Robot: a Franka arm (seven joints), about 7 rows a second.
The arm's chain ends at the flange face. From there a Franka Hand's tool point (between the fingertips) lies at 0.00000 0.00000 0.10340 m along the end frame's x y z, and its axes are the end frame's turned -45 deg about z.
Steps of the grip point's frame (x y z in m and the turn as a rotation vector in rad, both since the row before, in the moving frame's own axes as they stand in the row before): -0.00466 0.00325 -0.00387 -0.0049 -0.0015 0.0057; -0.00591 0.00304 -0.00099 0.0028 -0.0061 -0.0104; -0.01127 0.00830 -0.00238 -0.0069 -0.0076 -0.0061; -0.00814 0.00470 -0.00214 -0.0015 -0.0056 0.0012; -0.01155 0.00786 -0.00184 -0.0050 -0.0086 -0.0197; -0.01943 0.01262 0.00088 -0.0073 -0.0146 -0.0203
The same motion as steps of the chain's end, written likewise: -0.00124 0.00512 -0.00387 -0.0045 0.0024 0.0057; -0.00138 0.00608 -0.00099 -0.0023 -0.0063 -0.0104; -0.00205 0.01278 -0.00237 -0.0103 -0.0005 -0.0061; -0.00213 0.00856 -0.00214 -0.0050 -0.0029 0.0012; -0.00236 0.01273 -0.00183 -0.0096 -0.0025 -0.0197; -0.00430 0.02106 0.00089 -0.0155 -0.0052 -0.0203
